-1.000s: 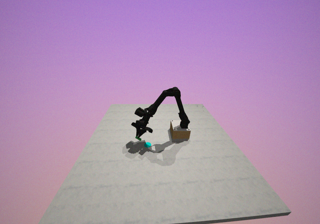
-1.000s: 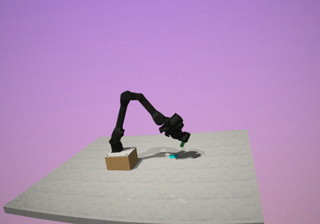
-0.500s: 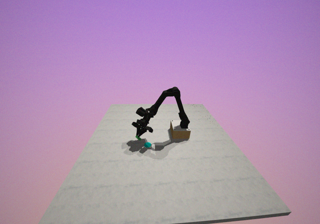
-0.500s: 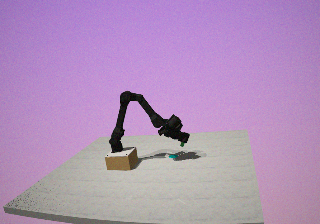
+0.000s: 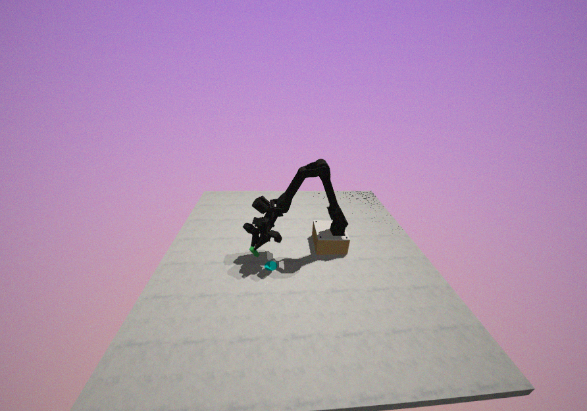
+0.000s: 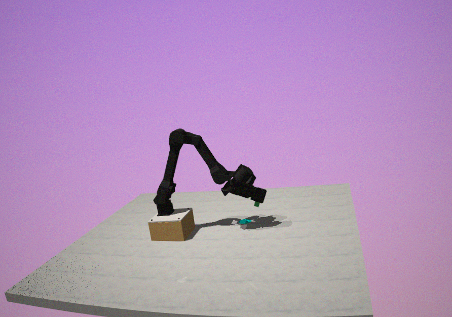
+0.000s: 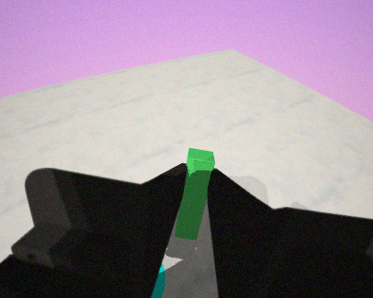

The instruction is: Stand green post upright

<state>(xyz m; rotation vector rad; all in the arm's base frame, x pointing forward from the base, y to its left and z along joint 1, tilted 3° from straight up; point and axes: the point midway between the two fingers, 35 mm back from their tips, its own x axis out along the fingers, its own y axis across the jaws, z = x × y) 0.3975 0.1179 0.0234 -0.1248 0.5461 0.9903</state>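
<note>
Now: gripper tip 12 cm above the cyan circle, 8 cm past it and 2 cm to the left of it. The rest, counted from my gripper tip: green post 2 cm below, 1 cm to the right, 1 cm behind.
</note>
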